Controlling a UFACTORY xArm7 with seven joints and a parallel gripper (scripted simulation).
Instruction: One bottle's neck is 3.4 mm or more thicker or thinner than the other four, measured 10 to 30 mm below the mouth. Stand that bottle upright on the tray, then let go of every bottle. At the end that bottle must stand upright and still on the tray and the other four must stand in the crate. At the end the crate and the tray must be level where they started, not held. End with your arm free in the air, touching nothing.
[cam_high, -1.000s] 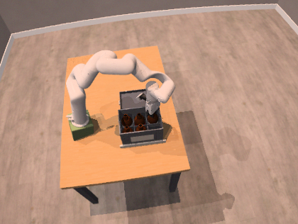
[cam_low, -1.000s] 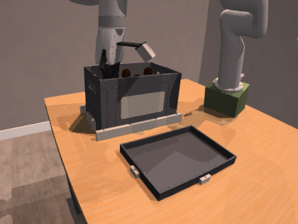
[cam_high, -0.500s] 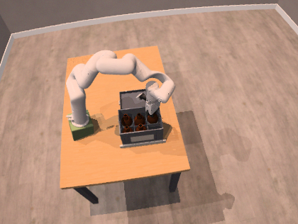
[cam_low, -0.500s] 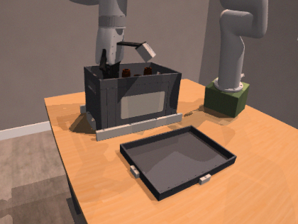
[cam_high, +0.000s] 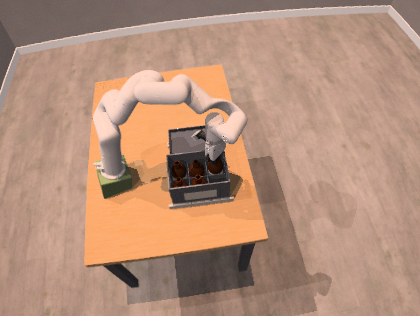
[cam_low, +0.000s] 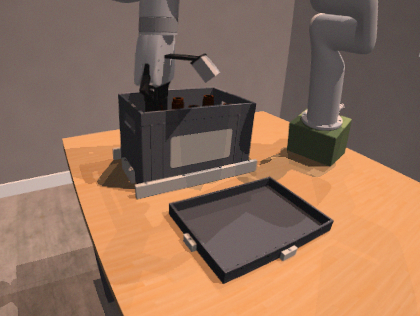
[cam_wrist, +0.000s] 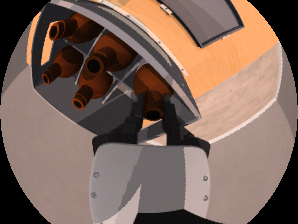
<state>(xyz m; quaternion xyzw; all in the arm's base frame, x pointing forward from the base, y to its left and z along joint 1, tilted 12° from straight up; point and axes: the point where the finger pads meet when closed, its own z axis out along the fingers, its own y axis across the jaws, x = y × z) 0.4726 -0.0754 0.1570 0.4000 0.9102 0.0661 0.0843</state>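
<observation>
Now: hand 70 mm above the glass bottle. Also, from my hand: crate: 90 mm behind, 40 mm to the right, 80 mm below; then dark tray: 90 mm behind, 230 mm to the left, 160 mm below.
</observation>
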